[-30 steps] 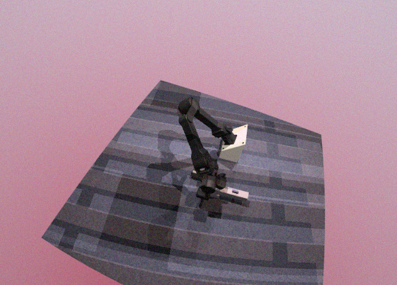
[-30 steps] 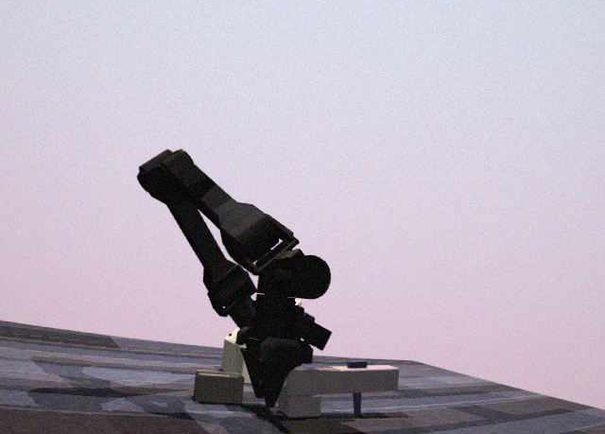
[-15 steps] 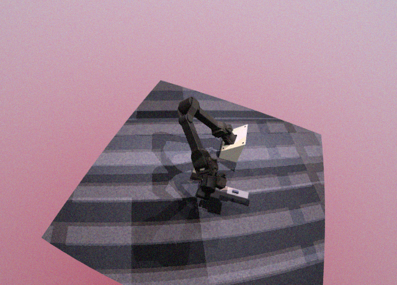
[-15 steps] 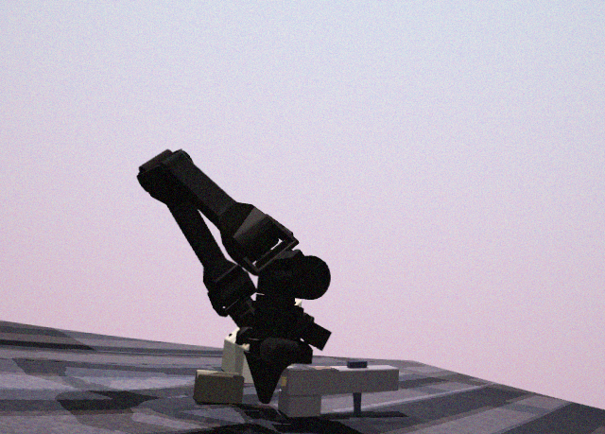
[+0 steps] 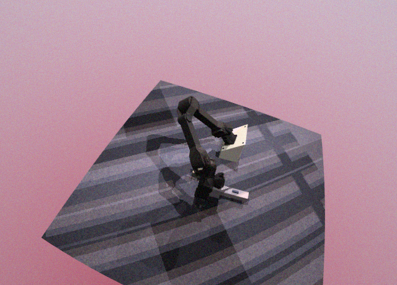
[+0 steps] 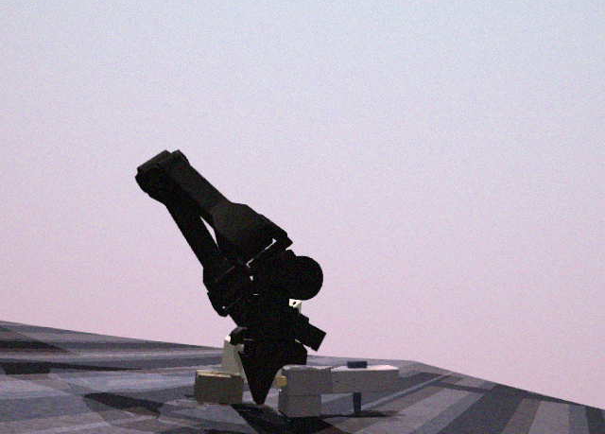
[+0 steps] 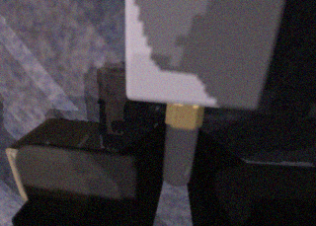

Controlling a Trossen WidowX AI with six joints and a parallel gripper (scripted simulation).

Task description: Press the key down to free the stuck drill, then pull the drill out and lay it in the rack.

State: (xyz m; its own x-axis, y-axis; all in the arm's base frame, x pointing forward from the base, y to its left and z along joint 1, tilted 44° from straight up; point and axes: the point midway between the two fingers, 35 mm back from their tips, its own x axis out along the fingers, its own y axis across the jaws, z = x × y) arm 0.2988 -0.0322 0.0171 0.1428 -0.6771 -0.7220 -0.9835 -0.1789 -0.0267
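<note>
Now: gripper tip 10 mm past the drill, 50 mm to the right of it and 40 mm below it. From my gripper tip the other things lie so: pale housing block (10 mm behind, 120 mm to the left, 30 mm above); then tan block (70 mm behind, 50 mm to the right); then dark blue key (10 mm behind, 150 mm to the left, 40 mm above).
</note>
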